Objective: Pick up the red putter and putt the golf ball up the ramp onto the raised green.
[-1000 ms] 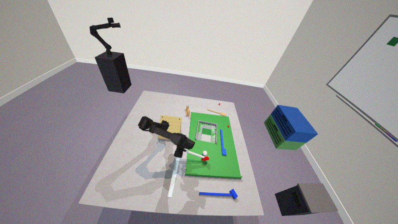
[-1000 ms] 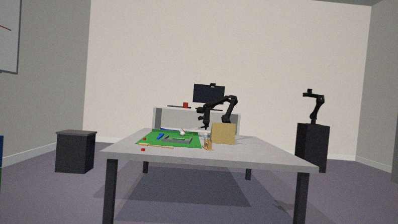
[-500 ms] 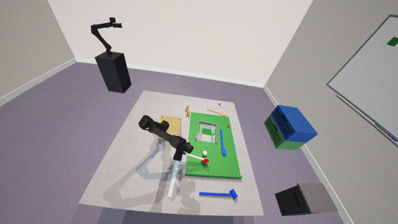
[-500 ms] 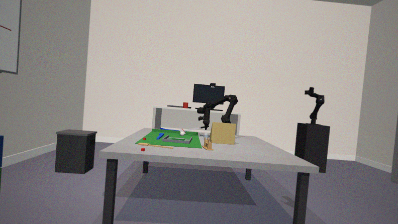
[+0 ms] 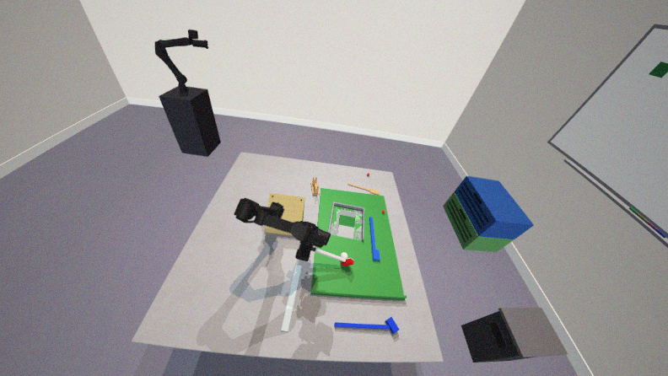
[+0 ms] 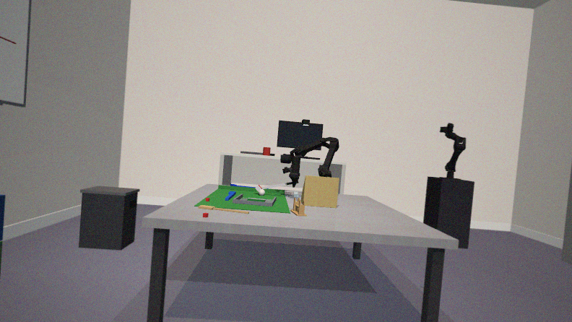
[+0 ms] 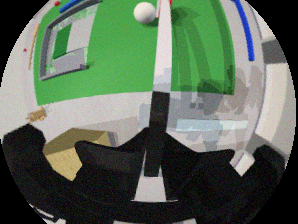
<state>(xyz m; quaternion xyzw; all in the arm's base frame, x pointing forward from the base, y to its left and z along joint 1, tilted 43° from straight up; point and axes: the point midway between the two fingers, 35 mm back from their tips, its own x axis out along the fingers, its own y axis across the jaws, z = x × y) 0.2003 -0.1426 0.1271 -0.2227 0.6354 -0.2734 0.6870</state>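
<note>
Now: the red putter 12 cm ahead of my gripper tip and 1 cm to the right of it. Also, from my gripper tip: golf ball (22 cm ahead, 4 cm to the left, 5 cm below); then green mat (28 cm ahead, 18 cm to the left, 7 cm below); then pale strip (3 cm behind, 21 cm to the right, 7 cm below).
</note>
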